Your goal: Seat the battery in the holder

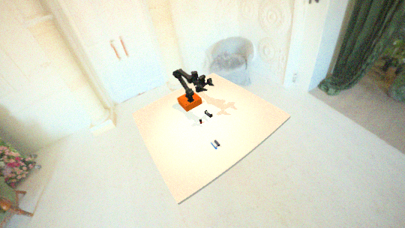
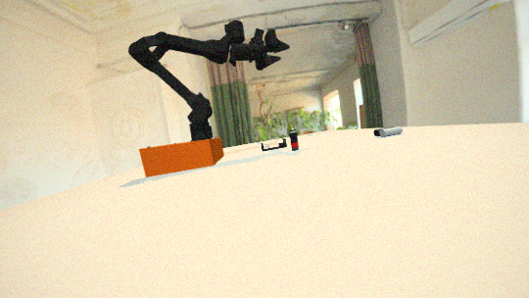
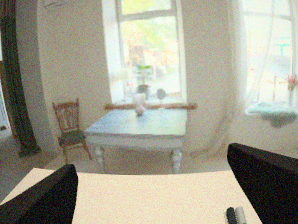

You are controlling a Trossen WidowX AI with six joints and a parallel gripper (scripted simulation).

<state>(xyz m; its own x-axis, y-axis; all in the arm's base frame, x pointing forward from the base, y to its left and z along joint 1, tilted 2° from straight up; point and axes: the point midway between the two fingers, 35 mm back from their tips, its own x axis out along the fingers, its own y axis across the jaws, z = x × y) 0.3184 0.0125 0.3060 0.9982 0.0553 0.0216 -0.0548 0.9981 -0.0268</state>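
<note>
Right now my gripper tip is 80 mm past the battery, 130 mm to the left of it and 340 mm above it.
</note>
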